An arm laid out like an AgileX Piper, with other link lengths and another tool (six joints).
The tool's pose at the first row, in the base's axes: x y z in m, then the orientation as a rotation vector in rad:
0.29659, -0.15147, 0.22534, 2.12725, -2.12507, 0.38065
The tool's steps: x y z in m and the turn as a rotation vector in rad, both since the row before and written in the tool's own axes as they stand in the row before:
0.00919, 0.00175, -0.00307, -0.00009, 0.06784, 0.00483
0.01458, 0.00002, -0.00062, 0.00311, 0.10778, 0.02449
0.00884, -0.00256, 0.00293, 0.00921, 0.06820, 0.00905
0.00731, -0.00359, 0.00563, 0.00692, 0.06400, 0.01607
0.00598, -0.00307, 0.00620, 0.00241, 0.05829, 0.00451
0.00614, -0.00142, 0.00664, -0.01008, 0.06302, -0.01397
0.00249, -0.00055, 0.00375, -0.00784, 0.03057, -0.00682
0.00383, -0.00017, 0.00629, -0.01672, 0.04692, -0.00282
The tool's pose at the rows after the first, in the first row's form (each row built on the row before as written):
0.29444, -0.15961, 0.23045, 2.07857, -2.09369, 0.44657
0.29402, -0.17323, 0.23566, 1.98547, -2.06039, 0.55268
0.29633, -0.18252, 0.23696, 1.93551, -2.03102, 0.62389
0.29992, -0.19169, 0.23596, 1.88007, -2.01014, 0.68849
0.30302, -0.20014, 0.23433, 1.83577, -1.97906, 0.73857
0.30443, -0.20904, 0.23270, 1.79640, -1.92524, 0.77128
0.30504, -0.21335, 0.23144, 1.77548, -1.89921, 0.78334
0.30530, -0.22037, 0.22922, 1.73433, -1.86736, 0.79883

